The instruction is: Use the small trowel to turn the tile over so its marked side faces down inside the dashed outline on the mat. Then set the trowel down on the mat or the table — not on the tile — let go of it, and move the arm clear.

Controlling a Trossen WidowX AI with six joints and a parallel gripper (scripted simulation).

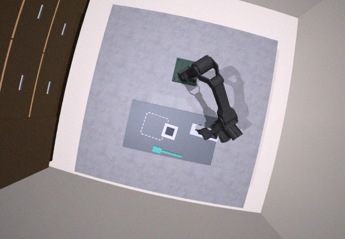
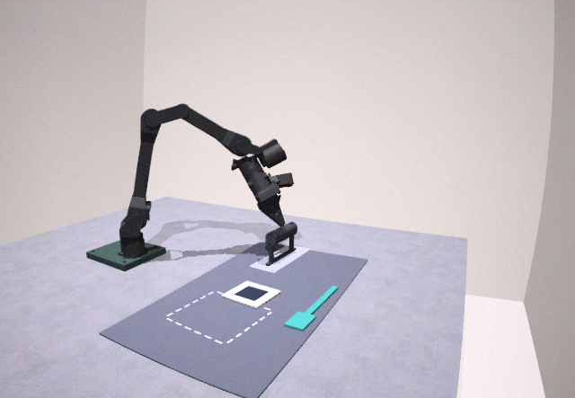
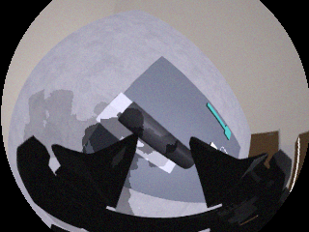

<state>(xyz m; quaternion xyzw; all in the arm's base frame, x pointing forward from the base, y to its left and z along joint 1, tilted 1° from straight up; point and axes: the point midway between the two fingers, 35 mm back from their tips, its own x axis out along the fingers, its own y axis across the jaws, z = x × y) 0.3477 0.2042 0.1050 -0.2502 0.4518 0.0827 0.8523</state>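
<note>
My gripper tip is now 3 cm short of the grey mat, 24 cm to the left of it and 11 cm above it. From my gripper tip the other things lie so: teal trowel (17 cm ahead, 27 cm to the right, 9 cm below); tile (2 cm ahead, 25 cm to the right, 9 cm below).
</note>
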